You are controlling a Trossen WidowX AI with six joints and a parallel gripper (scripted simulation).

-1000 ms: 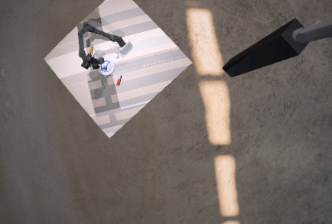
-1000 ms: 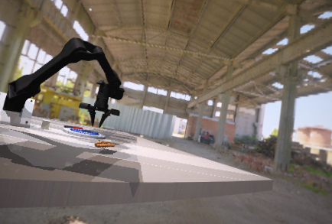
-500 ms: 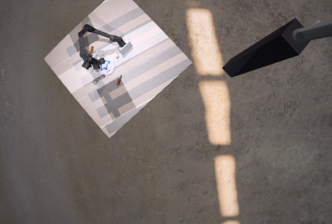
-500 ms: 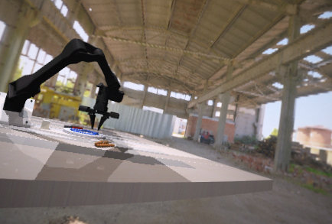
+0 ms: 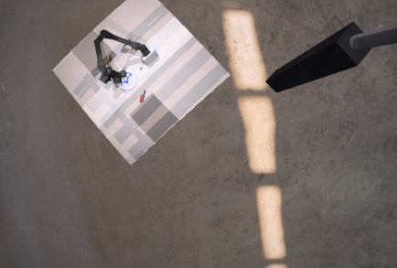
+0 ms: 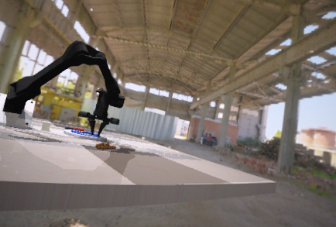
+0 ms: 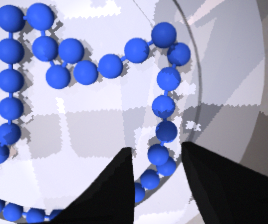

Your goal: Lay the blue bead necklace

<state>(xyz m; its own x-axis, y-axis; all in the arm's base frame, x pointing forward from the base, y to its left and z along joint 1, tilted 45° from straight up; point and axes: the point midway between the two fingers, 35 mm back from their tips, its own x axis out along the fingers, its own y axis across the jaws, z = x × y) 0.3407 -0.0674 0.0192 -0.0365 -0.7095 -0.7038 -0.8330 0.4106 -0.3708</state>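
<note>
My gripper tip is 3 cm past the round white bead board, 5 cm to the right of it and 1 cm above it. The rest, counted from my gripper tip: small white block (20 cm behind, 6 cm to the left); then red pen-like object (1 cm behind, 28 cm to the left, 1 cm below).
</note>
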